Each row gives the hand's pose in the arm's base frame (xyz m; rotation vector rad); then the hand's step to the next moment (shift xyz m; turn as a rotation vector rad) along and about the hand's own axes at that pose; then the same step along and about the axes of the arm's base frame.
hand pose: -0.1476 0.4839 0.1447 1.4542 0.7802 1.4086
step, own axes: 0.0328 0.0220 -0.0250 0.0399 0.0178 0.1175
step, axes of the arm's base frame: -0.0234 0.0267 0.0304 0.1175 0.0078 0.0429
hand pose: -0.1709 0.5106 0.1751 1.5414 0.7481 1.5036
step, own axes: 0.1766 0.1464 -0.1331 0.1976 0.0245 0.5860
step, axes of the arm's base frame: -0.1325 0.1046 0.2045 0.5947 0.0683 0.1571
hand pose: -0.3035 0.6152 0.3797 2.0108 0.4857 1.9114
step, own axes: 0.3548 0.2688 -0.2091 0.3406 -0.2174 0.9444
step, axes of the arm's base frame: -0.1866 -0.0772 0.4484 0.9535 0.3488 0.1557
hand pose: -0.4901 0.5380 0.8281 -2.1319 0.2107 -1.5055
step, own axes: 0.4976 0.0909 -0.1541 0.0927 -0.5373 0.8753
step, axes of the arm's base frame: 0.0588 -0.3308 0.4083 0.7456 0.7015 0.1241
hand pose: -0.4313 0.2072 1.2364 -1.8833 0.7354 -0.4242
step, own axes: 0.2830 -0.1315 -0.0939 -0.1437 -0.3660 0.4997
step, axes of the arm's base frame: 0.1963 -0.2139 0.1479 0.2957 0.5472 0.1321
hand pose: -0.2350 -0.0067 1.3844 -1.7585 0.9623 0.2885
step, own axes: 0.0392 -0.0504 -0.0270 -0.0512 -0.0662 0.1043
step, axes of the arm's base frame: 0.0550 -0.0362 0.0218 0.0407 0.1229 0.0334
